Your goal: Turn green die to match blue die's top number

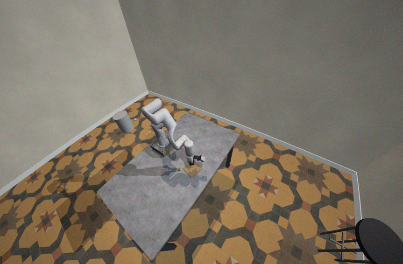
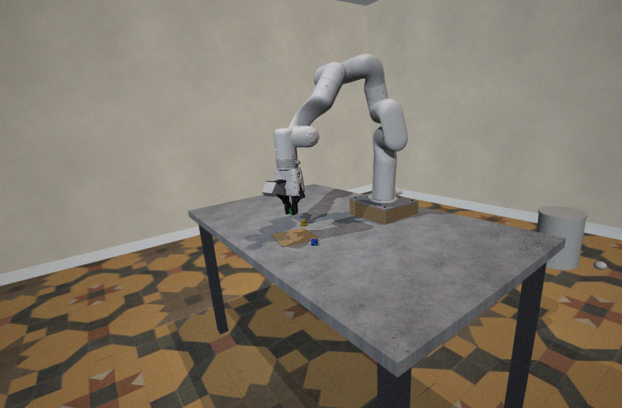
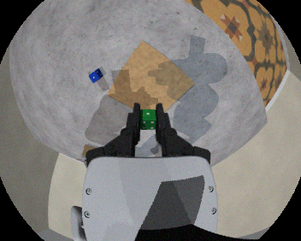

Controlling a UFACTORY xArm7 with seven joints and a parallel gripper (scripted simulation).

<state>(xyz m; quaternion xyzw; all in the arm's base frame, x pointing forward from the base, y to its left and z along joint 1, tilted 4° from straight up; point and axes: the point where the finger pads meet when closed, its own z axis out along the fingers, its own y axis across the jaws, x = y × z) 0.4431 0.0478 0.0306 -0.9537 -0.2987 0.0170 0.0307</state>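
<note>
Now: hand 11 cm above the tan mat and 1 cm to the left of it. Round my hand: green die (1 cm below, 1 cm behind); yellow die (11 cm to the right, 11 cm below, 9 cm behind); blue die (11 cm below, 10 cm to the left, 4 cm behind).
</note>
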